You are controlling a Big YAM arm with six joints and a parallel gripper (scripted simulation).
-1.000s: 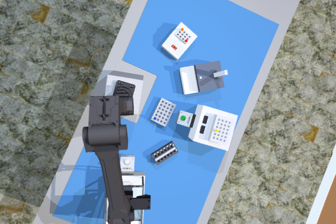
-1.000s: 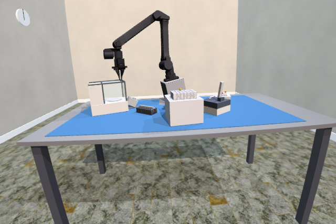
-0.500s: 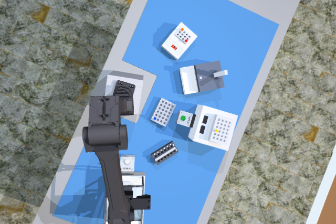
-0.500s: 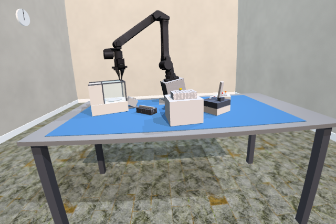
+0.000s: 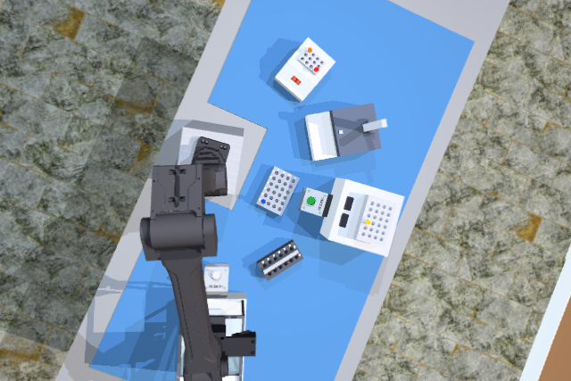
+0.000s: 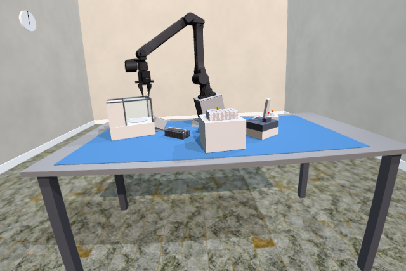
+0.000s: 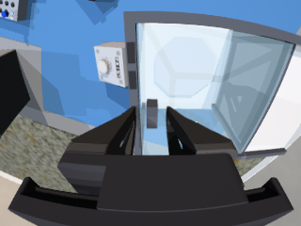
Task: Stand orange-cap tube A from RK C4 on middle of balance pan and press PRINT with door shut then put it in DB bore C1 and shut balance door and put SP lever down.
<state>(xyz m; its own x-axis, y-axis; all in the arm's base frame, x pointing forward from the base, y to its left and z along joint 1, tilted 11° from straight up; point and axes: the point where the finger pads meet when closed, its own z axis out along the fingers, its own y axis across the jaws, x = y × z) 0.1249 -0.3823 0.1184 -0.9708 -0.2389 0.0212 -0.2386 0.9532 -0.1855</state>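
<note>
My gripper is now 30 mm to the left of the balance door, 10 mm short of it and 10 mm above it. Also, from my hand: tube rack RK: 370 mm to the left, 200 mm below, 90 mm ahead; then white key: 150 mm below, 90 mm to the left, 20 mm behind; then black magnet block: 200 mm below, 170 mm to the left, 150 mm ahead.
</note>
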